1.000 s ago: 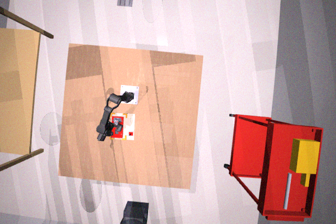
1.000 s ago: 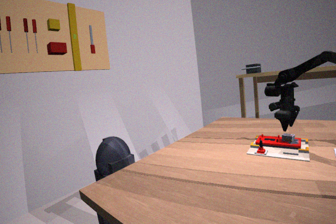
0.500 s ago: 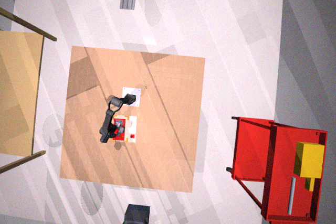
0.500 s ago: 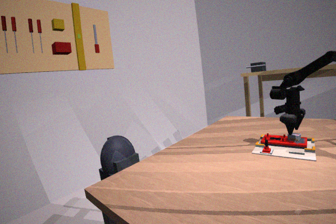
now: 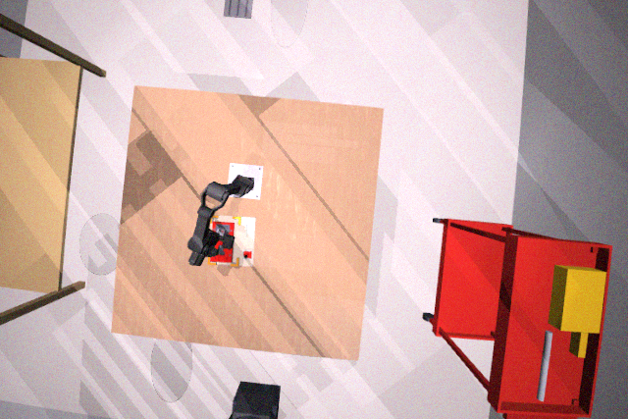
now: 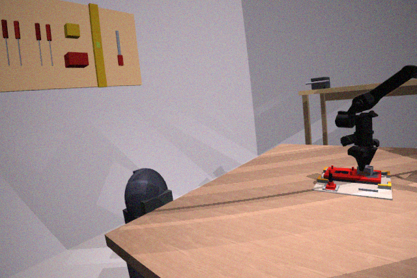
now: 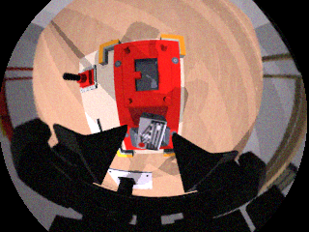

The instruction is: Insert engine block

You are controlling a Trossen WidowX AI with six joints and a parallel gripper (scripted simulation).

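My gripper tip is now 10 mm above the engine block.
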